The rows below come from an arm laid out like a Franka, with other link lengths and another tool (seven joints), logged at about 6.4 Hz.
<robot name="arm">
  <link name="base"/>
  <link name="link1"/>
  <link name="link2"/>
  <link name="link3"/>
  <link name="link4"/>
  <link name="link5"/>
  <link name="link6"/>
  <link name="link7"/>
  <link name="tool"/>
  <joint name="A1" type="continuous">
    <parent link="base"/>
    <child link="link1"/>
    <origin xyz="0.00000 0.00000 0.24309"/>
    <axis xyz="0 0 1"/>
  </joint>
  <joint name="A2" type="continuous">
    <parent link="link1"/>
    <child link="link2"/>
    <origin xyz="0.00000 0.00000 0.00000" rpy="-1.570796 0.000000 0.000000"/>
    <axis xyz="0 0 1"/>
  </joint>
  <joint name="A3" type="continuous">
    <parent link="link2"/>
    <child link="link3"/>
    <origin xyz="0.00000 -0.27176 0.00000" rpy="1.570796 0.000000 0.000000"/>
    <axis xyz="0 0 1"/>
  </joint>
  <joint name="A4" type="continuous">
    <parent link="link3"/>
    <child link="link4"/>
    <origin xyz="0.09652 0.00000 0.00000" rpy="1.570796 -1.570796 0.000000"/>
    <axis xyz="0 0 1"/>
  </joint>
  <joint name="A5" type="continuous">
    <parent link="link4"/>
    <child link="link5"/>
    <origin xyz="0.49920 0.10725 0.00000" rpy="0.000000 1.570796 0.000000"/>
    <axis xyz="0 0 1"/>
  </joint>
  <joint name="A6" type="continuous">
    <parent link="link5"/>
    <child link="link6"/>
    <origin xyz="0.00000 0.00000 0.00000" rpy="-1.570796 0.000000 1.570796"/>
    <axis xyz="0 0 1"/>
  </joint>
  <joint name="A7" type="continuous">
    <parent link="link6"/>
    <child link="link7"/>
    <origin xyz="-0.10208 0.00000 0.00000" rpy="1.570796 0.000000 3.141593"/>
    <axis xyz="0 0 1"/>
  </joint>
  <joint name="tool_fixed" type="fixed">
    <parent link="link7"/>
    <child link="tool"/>
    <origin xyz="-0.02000 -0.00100 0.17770" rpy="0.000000 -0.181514 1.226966"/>
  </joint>
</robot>
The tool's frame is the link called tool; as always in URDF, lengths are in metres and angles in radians. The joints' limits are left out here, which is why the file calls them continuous.
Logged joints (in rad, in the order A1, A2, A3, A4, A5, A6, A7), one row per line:
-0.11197 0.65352 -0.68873 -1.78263 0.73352 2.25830 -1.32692
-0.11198 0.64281 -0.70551 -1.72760 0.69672 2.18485 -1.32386
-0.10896 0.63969 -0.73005 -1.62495 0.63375 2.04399 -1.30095
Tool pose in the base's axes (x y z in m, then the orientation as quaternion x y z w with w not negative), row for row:
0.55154 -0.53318 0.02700 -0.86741 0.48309 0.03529 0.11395
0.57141 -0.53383 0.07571 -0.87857 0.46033 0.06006 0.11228
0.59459 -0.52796 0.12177 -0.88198 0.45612 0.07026 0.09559
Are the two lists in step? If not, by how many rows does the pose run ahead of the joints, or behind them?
The pose runs 1 row ahead of the joints: the pose in row i belongs to the joints in row i + 1.
